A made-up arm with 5 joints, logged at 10 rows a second.
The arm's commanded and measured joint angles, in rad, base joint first. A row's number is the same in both.
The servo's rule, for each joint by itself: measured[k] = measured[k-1] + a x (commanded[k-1-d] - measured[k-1]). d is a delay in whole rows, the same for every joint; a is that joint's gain. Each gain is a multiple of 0.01, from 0.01 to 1. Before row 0 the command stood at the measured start. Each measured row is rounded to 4 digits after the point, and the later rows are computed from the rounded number. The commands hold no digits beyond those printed.
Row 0, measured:
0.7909 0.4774 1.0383 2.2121 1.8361
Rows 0 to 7, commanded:
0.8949 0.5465 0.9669 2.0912 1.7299
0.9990 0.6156 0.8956 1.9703 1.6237
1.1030 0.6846 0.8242 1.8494 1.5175
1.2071 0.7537 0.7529 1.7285 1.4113
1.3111 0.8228 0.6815 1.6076 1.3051
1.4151 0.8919 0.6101 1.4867 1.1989
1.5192 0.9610 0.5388 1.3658 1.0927
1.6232 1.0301 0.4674 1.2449 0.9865
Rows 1 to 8, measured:
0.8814 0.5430 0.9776 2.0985 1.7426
0.9837 0.6120 0.9079 1.9780 1.6380
1.0875 0.6810 0.8368 1.8571 1.5320
1.1916 0.7501 0.7655 1.7362 1.4258
1.2956 0.8192 0.6941 1.6153 1.3196
1.3996 0.8883 0.6227 1.4944 1.2134
1.5037 0.9574 0.5514 1.3735 1.1072
1.6077 1.0265 0.4800 1.2526 1.0010
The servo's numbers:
d 0
a 0.87 0.95 0.85 0.94 0.88

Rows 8 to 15, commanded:
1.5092 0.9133 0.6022 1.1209 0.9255
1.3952 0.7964 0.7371 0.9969 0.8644
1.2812 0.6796 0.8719 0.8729 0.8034
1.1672 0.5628 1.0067 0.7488 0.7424
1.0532 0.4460 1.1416 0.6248 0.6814
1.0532 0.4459 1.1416 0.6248 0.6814
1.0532 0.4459 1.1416 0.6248 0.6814
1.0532 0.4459 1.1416 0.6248 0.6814
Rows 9 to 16, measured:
1.5220 0.9190 0.5839 1.1288 0.9346
1.4117 0.8025 0.7141 1.0048 0.8728
1.2982 0.6857 0.8482 0.8808 0.8117
1.1842 0.5689 0.9829 0.7567 0.7507
1.0702 0.4521 1.1178 0.6327 0.6897
1.0554 0.4462 1.1380 0.6253 0.6824
1.0535 0.4459 1.1411 0.6248 0.6815
1.0532 0.4459 1.1415 0.6248 0.6814

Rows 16 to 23, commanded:
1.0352 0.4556 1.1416 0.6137 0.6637
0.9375 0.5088 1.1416 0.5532 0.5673
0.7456 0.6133 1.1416 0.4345 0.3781
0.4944 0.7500 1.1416 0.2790 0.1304
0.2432 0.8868 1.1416 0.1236 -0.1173
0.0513 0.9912 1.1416 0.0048 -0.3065
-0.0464 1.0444 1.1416 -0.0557 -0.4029
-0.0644 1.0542 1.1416 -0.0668 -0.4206
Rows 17 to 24, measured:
1.0375 0.4551 1.1416 0.6144 0.6658
0.9505 0.5061 1.1416 0.5569 0.5791
0.7722 0.6079 1.1416 0.4418 0.4022
0.5305 0.7429 1.1416 0.2888 0.1630
0.2805 0.8796 1.1416 0.1335 -0.0837
0.0811 0.9856 1.1416 0.0125 -0.2798
-0.0298 1.0415 1.1416 -0.0516 -0.3881
-0.0599 1.0536 1.1416 -0.0659 -0.4167

